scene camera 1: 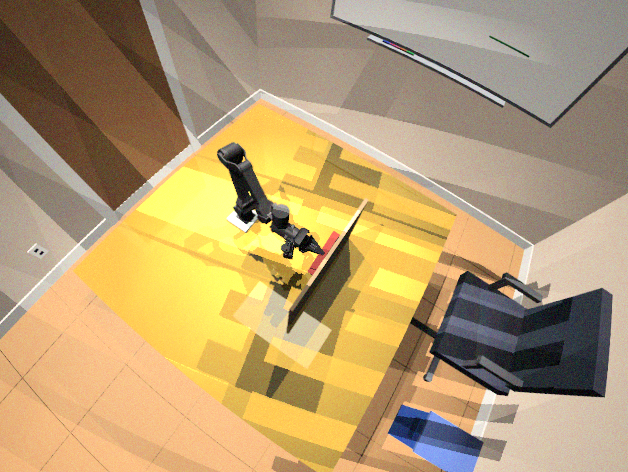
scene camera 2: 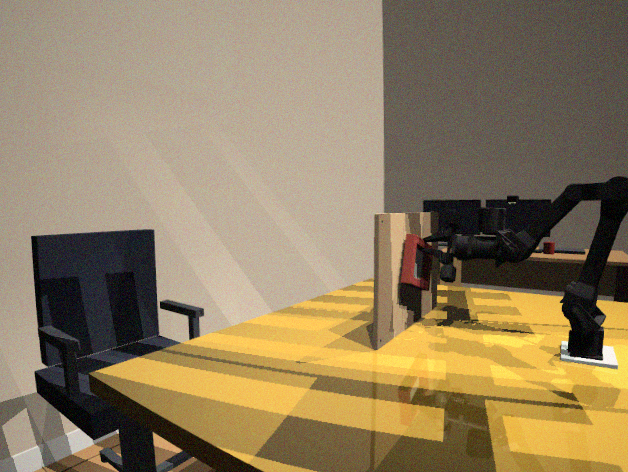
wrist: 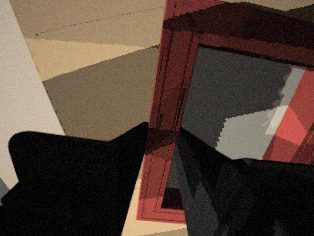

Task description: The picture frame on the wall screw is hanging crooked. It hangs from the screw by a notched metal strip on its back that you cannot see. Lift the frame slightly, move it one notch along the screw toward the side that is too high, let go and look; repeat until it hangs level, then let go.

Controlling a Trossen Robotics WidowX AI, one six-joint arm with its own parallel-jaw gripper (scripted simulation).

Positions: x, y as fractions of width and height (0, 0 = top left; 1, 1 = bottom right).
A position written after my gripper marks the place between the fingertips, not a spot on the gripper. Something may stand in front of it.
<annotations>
my gripper: scene camera 1 0.52, 0.54; scene camera 2 0.67, 0.52; wrist 0.51, 0.55
</annotations>
